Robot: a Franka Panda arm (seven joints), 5 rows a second.
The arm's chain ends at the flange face. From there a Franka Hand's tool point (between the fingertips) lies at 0.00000 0.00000 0.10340 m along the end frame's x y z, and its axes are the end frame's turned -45 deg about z.
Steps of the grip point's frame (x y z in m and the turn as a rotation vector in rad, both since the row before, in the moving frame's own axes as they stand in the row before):
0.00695, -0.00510, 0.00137, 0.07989, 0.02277, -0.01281
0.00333, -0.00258, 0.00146, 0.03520, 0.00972, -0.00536
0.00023, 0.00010, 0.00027, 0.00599, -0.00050, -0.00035
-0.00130, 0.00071, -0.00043, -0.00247, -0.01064, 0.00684
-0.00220, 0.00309, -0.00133, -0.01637, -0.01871, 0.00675
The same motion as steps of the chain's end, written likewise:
0.00553, -0.00105, 0.00173, 0.07259, -0.04039, -0.01281
0.00240, -0.00090, 0.00153, 0.03176, -0.01802, -0.00536
0.00071, 0.00031, 0.00027, 0.00388, -0.00459, -0.00035
0.00018, 0.00046, -0.00042, -0.00927, -0.00578, 0.00684
0.00081, 0.00118, -0.00130, -0.02481, -0.00165, 0.00675

